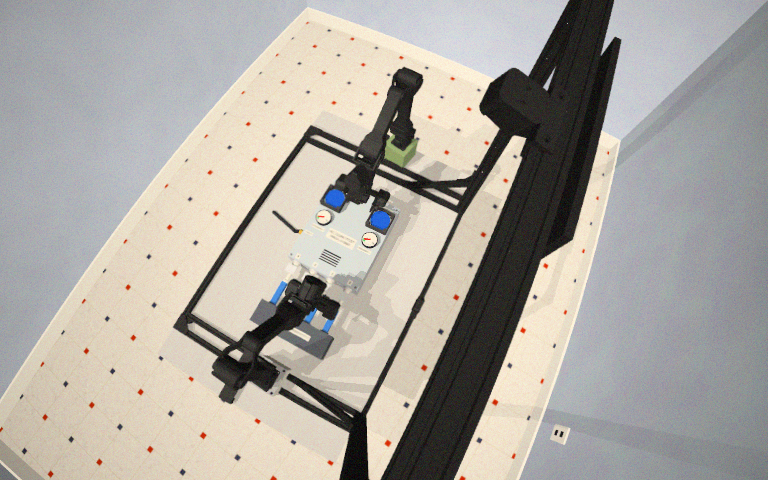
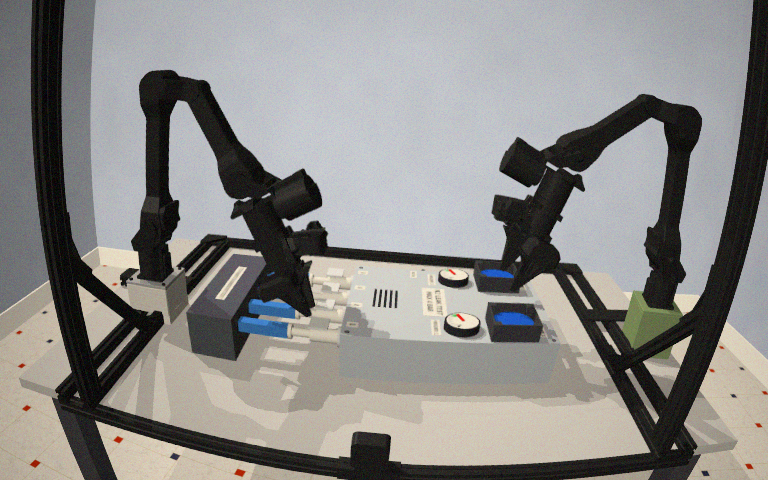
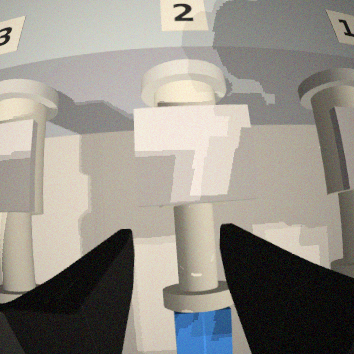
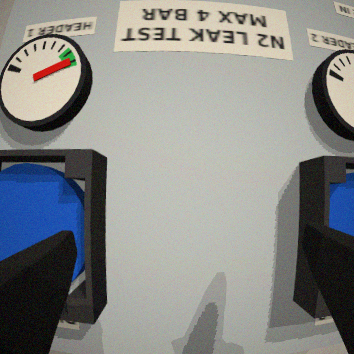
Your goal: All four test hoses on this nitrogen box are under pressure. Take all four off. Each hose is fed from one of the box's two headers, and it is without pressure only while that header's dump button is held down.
Note:
My right gripper (image 2: pixel 506 279) is open and holds nothing. Also in view: my left gripper (image 2: pixel 311 311), a grey nitrogen box (image 2: pixel 400 325) and a blue dump button (image 4: pixel 46 202).
My left gripper also shows in image 1 (image 1: pixel 320 293) and in image 3 (image 3: pixel 176 238). My right gripper is seen too in image 1 (image 1: pixel 359 207) and in image 4 (image 4: pixel 192 241). The grey nitrogen box is seen too in image 1 (image 1: pixel 333 247), in image 3 (image 3: pixel 74 74) and in image 4 (image 4: pixel 204 144).

